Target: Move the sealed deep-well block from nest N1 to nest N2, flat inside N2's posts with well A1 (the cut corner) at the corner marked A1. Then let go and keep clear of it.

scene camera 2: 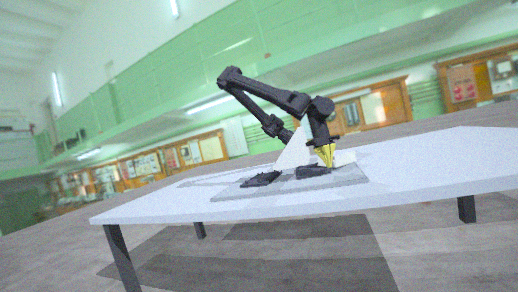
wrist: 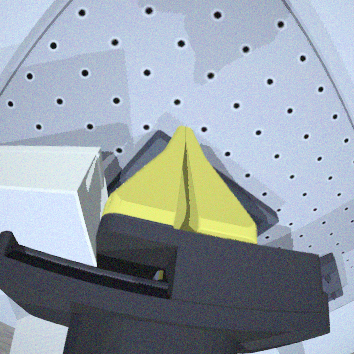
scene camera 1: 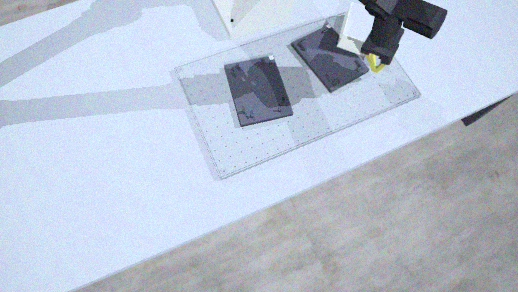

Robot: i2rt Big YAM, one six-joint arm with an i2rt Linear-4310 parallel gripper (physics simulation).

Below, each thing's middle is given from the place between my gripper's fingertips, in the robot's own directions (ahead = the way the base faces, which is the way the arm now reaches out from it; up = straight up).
Now: the white deep-well block (scene camera 1: 355, 29) 12 cm behind my hand and 4 cm to the left of it.
